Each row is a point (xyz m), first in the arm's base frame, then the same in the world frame.
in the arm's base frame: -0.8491 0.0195 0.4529
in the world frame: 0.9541 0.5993 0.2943
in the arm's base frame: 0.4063 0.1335 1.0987
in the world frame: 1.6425 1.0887 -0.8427
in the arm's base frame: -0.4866 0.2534 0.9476
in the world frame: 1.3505 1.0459 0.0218
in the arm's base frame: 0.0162 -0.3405 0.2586
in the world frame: 1.0274 0.2834 -0.6062
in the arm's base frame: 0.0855 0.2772 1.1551
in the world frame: 1.5970 1.2089 -0.5107
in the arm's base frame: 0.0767 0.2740 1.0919
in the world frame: 1.5400 1.1801 -0.5117
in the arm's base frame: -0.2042 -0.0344 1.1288
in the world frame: 1.6652 0.8842 -0.2431
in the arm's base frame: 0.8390 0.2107 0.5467
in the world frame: 1.1626 0.9855 -1.3496
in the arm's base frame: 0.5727 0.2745 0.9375
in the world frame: 1.4590 1.1708 -1.0247
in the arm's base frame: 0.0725 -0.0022 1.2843
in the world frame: 1.8260 1.0037 -0.4914
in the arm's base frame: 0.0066 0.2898 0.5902
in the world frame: 1.0707 0.9888 -0.5174
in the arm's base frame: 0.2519 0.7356 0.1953
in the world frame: 0.5610 1.2648 -0.7984
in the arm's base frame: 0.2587 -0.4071 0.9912
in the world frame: 1.7471 0.5375 -0.7383
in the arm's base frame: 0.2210 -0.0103 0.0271
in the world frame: 0.7079 0.5144 -0.8280
